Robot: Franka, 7 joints.
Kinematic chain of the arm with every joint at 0, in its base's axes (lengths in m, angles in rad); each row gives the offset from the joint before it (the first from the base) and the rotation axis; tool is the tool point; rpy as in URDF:
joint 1: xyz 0 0 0.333 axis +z
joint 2: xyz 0 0 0 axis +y
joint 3: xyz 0 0 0.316 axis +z
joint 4: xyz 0.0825 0 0 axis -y
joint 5: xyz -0.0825 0 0.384 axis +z
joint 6: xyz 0 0 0 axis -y
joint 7: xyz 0.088 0 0 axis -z
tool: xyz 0 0 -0.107 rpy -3.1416 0 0
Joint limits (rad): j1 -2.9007..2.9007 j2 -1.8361..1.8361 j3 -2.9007..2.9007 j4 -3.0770..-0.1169 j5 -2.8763..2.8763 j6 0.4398..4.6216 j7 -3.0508..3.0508
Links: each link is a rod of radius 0.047 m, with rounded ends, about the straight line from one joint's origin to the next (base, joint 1, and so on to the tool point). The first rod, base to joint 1, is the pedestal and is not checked.
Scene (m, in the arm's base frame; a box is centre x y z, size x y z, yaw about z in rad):
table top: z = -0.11
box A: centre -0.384 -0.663 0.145 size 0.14 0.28 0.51 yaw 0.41
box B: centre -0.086 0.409 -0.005 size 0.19 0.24 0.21 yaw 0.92
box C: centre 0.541 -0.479 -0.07 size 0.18 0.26 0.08 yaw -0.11
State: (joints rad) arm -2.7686 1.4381 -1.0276 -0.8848 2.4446 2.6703 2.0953
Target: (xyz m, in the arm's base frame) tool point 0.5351 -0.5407 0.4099
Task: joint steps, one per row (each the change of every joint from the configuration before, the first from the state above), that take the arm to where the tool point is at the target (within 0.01 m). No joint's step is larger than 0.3 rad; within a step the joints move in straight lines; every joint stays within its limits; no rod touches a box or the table.
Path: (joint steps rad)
1: 0.2837 -0.2782 0.2637 -0.0533 0.0190 0.0034 0.0000
2: 0.2837 -0.2782 0.2637 -0.0534 0.0190 0.0033 0.0000
3: 0.2837 -0.2782 0.2637 -0.0533 0.0190 0.0034 0.0000
4: 0.2248 0.0156 0.1459 -0.0568 0.0107 0.0103 0.0000
5: 0.2248 0.0156 0.1459 -0.0567 0.0108 0.0103 0.0000
6: 0.2248 0.0156 0.1459 -0.0568 0.0107 0.0103 0.0000
7: 0.2248 0.0155 0.1460 -0.0567 0.0108 0.0104 0.0000

